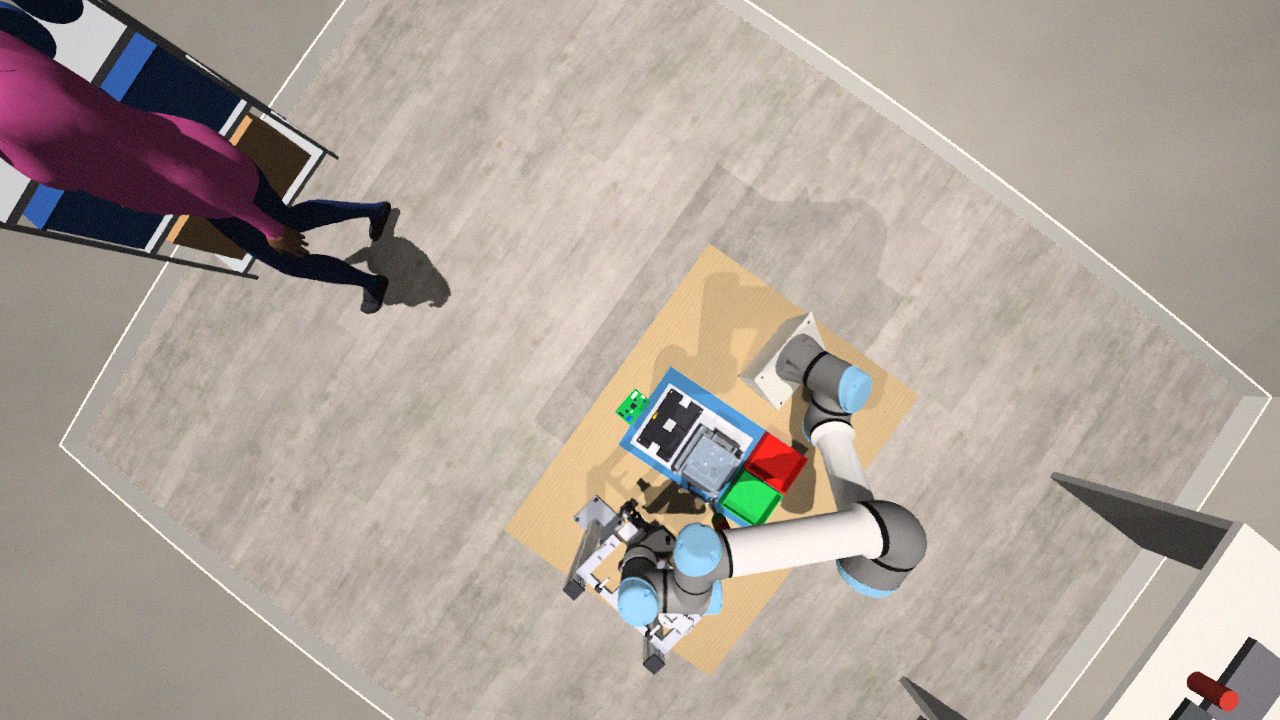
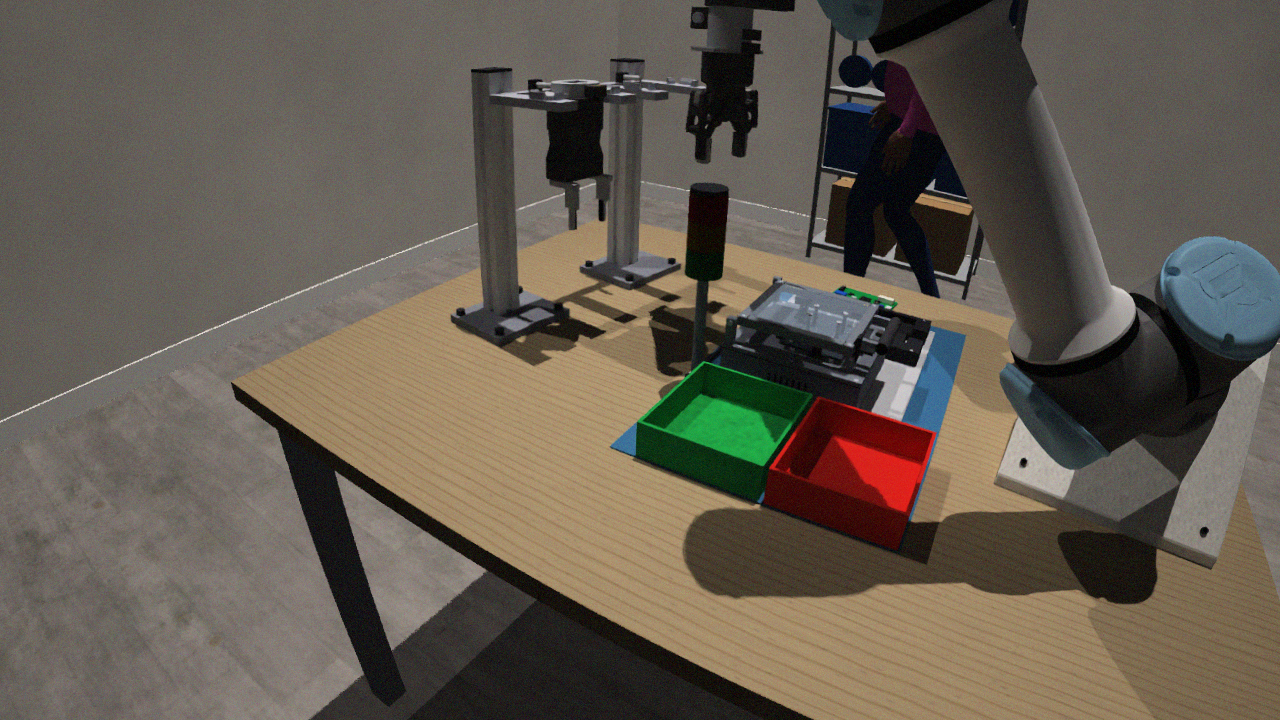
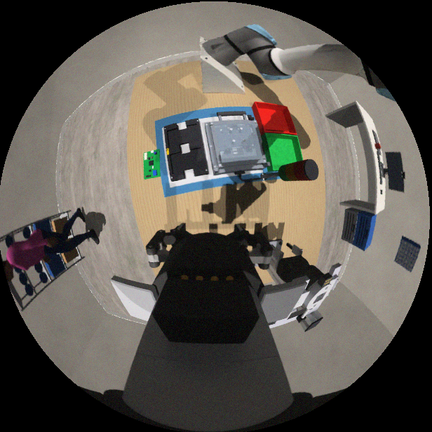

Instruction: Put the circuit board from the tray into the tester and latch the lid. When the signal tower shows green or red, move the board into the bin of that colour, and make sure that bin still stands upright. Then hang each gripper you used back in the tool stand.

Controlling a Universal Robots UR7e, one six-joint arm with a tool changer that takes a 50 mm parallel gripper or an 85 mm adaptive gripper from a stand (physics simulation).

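Frame: origin at the arm's base, x ahead, y left, z up, level; millimetres.
Seen in the pictures: arm's base, origin of its link: (image 1: 792,355).
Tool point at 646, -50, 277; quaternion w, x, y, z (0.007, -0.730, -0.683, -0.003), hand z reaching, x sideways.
Note:
Offsets run from my tool point to a thing's middle, as dx, dy, dz. "*": to the spot under its first point.
A green circuit board {-185, -211, -415} (image 1: 632,406) (image 2: 866,298) (image 3: 151,164) lies on the table beside the blue mat, next to the bare black tray {* -202, -75, -403} (image 1: 665,429) (image 3: 176,150). The tester (image 1: 711,458) (image 2: 810,313) (image 3: 235,142) has its clear lid down; I cannot tell what lies under it or whether it is latched. The signal tower {* -125, +231, -206} (image 2: 707,228) (image 3: 300,170) shows no plainly lit lamp. The green bin {-215, +300, -396} (image 1: 751,497) (image 2: 725,429) (image 3: 282,151) and red bin {-364, +281, -396} (image 1: 776,462) (image 2: 850,465) (image 3: 275,118) stand upright and empty. My adaptive gripper (image 2: 721,152) is open and empty, high near the stand.
The tool stand (image 2: 494,179) (image 3: 310,320) has two posts; a parallel gripper (image 2: 574,143) hangs in it, close beside mine. A person (image 1: 107,152) (image 2: 899,161) (image 3: 32,249) is near the shelf rack. The arm's base plate stands behind the mat. A white cabinet (image 1: 1208,626) stands off the table.

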